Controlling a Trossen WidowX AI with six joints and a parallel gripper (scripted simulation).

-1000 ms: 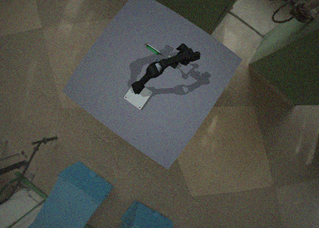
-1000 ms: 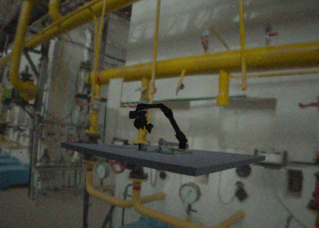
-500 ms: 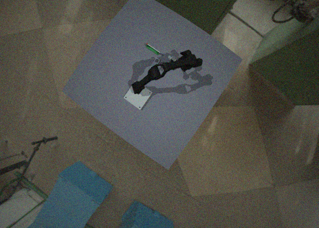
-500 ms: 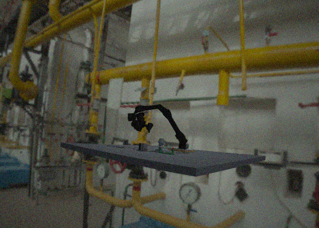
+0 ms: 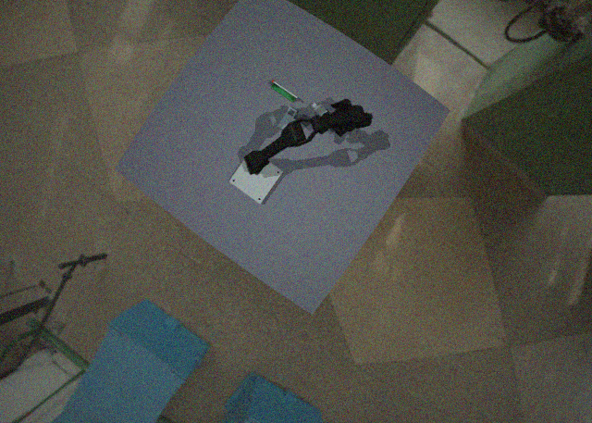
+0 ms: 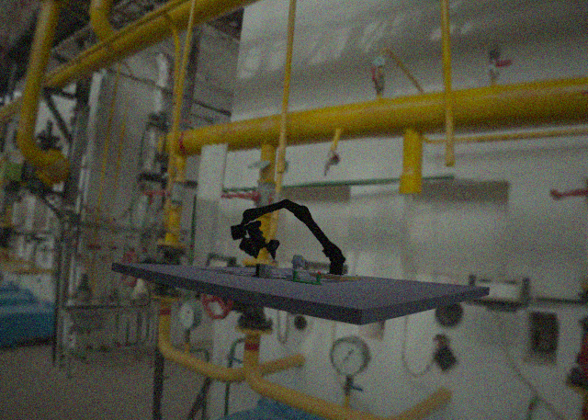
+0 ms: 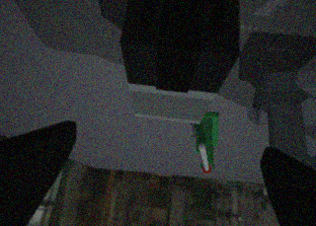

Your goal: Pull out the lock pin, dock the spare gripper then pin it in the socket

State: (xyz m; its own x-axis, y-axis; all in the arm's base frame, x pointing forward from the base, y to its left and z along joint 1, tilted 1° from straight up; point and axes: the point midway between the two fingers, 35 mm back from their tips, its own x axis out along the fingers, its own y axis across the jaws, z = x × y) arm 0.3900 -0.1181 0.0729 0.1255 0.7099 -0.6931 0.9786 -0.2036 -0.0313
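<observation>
My gripper tip is 2 cm to the right of the spare gripper and 5 cm above it. The rest, counted from my gripper tip: green mount (2 cm behind, 23 cm to the left, 6 cm below).
</observation>
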